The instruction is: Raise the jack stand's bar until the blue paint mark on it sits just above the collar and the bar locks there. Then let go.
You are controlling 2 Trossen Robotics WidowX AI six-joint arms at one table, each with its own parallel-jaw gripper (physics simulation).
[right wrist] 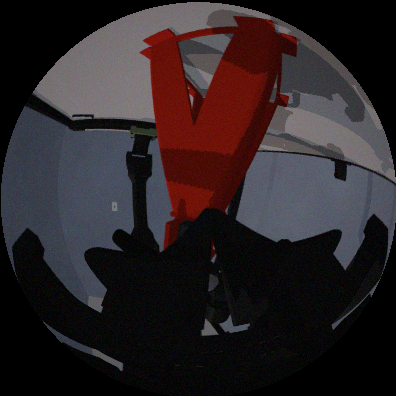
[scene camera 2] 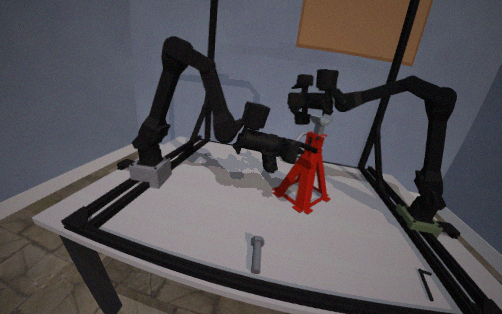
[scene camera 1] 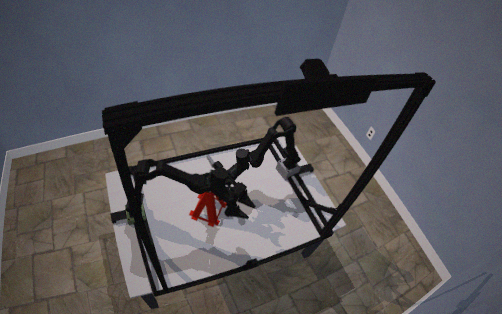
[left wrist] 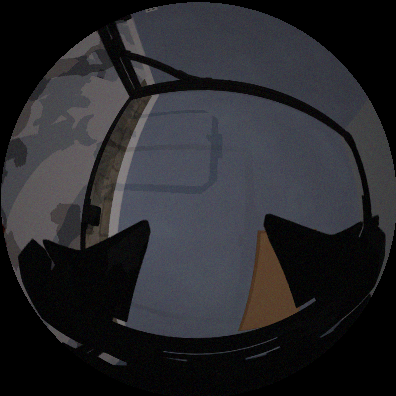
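Seen in the pictures: left gripper, between the fingertips: (scene camera 1: 251, 213) (left wrist: 208, 223); right gripper, between the fingertips: (right wrist: 209, 213) (scene camera 2: 302, 152); left arm's base, origin of its link: (right wrist: 142, 136) (scene camera 2: 419, 215); right arm's base, origin of its link: (scene camera 2: 150, 161) (scene camera 1: 289, 164).
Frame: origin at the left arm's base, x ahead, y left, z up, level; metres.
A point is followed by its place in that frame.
The red jack stand (scene camera 1: 212, 212) {z 0.034, x 0.387, y -0.116 m} (scene camera 2: 306, 185) {z 0.035, x 0.391, y 0.016 m} (right wrist: 180, 140) {z 0.077, x 0.408, y -0.009 m} stands upright on the table. Its grey bar (scene camera 2: 319, 128) {z 0.208, x 0.390, y -0.035 m} rises from the top and ends in a saddle. The blue paint mark does not show, and the collar is too small to make out. A thin grey lever (scene camera 2: 301, 135) {z 0.176, x 0.438, y -0.035 m} curves out near the stand's top. My right gripper (scene camera 2: 301, 149) {z 0.123, x 0.422, y -0.035 m} (right wrist: 209, 213) {z 0.123, x 0.422, y -0.035 m} is shut and empty, with its tips close to the stand's upper part and the lever's black end. My left gripper (scene camera 1: 250, 210) {z 0.261, x 0.492, y -0.282 m} (scene camera 2: 295, 102) {z 0.261, x 0.492, y -0.282 m} (left wrist: 208, 223) {z 0.261, x 0.492, y -0.282 m} is open and empty, beside and above the saddle, its fingers turned away from the bar.
A grey bolt (scene camera 2: 256, 256) {z -0.023, x 0.492, y 0.268 m} lies near the front table edge in scene camera 2. A black hex key (scene camera 2: 426, 286) {z -0.038, x 0.097, y 0.236 m} lies at the front right there. A black frame (scene camera 1: 200, 103) {z 0.997, x 0.215, y -0.429 m} spans the table. The two arms are close together around the jack stand's top.
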